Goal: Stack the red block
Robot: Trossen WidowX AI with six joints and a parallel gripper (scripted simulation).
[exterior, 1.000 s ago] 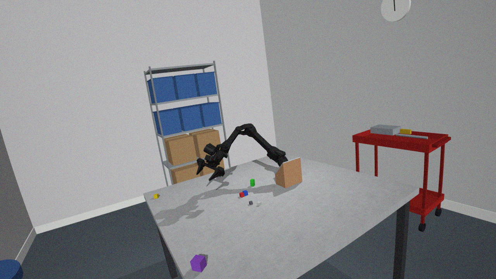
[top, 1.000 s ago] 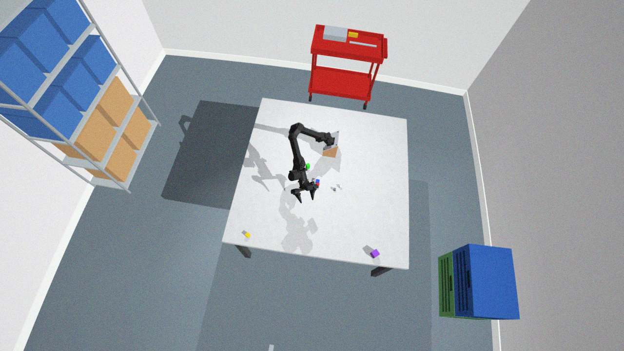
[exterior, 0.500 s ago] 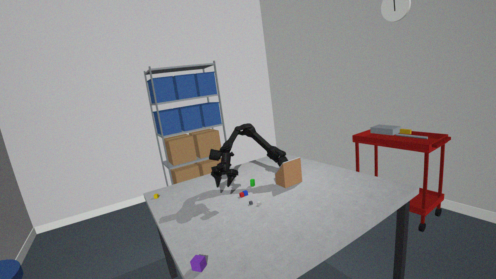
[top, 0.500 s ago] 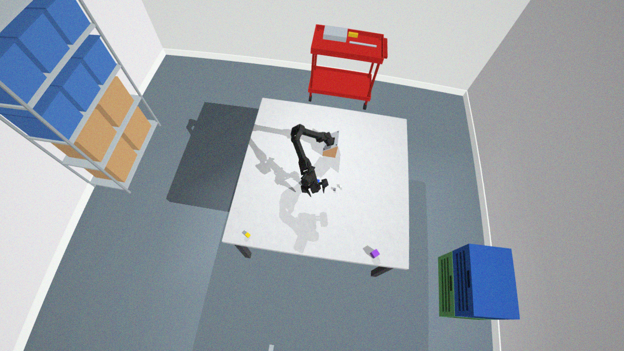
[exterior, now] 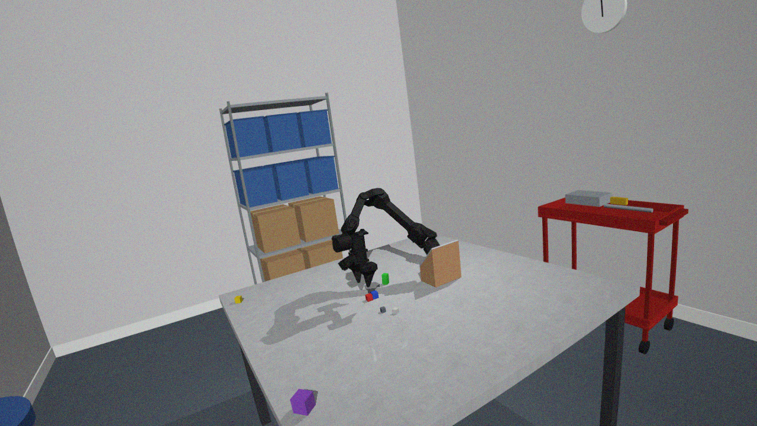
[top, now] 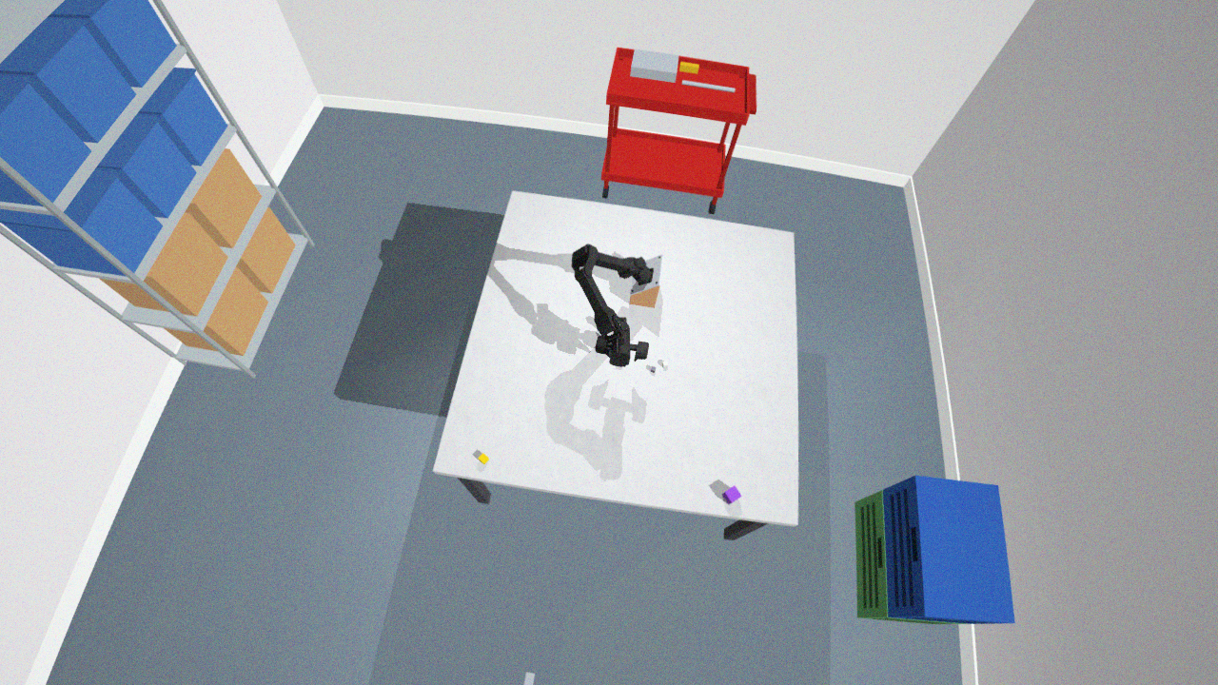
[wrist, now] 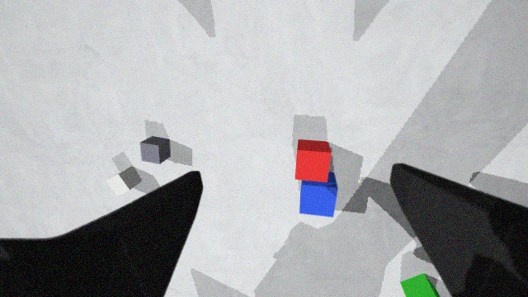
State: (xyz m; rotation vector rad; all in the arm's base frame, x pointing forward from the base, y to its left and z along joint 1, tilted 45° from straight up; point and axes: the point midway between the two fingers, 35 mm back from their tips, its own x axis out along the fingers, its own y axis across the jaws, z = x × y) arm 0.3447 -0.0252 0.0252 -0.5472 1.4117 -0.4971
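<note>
My gripper tip is 7 cm above the red block, 2 cm past it and 1 cm to the left of it. Round my gripper tip: blue cube 6 cm below, 5 cm behind, 1 cm to the right; then white cube 16 cm to the left, 7 cm below, 4 cm behind; then dark grey cube 12 cm to the left, 7 cm below, 1 cm behind.
</note>
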